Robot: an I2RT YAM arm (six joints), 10 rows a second.
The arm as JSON. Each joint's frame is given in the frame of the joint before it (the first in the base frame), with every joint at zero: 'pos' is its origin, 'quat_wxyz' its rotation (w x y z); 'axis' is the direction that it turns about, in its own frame. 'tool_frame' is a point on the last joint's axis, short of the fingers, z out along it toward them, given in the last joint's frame.
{
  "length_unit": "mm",
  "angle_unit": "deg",
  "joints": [
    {
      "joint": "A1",
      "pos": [
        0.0,
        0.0,
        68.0
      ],
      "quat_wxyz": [
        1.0,
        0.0,
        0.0,
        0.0
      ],
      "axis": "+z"
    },
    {
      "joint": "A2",
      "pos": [
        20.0,
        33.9,
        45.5
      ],
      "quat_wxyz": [
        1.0,
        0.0,
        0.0,
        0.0
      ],
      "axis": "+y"
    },
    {
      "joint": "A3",
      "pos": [
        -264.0,
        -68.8,
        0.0
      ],
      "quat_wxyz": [
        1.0,
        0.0,
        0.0,
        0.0
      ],
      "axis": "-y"
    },
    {
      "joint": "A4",
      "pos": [
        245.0,
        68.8,
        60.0
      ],
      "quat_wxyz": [
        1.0,
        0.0,
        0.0,
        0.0
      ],
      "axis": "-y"
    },
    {
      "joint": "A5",
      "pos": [
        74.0,
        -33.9,
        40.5
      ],
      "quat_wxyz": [
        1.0,
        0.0,
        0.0,
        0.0
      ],
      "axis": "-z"
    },
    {
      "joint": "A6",
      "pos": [
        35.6,
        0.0,
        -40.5
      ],
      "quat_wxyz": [
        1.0,
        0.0,
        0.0,
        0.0
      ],
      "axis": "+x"
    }
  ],
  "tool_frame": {
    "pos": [
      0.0,
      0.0,
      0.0
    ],
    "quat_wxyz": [
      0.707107,
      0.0,
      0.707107,
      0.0
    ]
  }
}
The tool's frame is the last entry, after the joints.
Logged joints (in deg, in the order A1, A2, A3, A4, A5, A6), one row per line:
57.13, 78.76, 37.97, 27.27, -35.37, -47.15
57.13, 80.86, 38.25, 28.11, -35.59, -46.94
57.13, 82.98, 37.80, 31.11, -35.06, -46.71
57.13, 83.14, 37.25, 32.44, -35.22, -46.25
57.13, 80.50, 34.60, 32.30, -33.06, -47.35
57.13, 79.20, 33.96, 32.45, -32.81, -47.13
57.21, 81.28, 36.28, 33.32, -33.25, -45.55
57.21, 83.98, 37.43, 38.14, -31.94, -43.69
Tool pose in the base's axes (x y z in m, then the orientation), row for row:
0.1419, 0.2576, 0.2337, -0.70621, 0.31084, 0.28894, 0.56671
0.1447, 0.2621, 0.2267, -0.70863, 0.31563, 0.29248, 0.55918
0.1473, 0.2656, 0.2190, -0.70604, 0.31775, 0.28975, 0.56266
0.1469, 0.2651, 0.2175, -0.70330, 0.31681, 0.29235, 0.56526
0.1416, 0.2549, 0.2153, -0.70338, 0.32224, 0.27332, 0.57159
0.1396, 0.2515, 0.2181, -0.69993, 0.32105, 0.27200, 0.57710
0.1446, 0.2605, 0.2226, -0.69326, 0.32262, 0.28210, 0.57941
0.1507, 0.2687, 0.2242, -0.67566, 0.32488, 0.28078, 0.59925
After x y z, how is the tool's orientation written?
As a quaternion, x y z w.
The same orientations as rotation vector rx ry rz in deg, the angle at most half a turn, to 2 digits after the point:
-95.11, 41.86, 38.91
-95.73, 42.64, 39.51
-95.24, 42.86, 39.09
-94.77, 42.69, 39.40
-94.53, 43.31, 36.73
-93.85, 43.05, 36.47
-92.87, 43.22, 37.79
-89.77, 43.17, 37.31

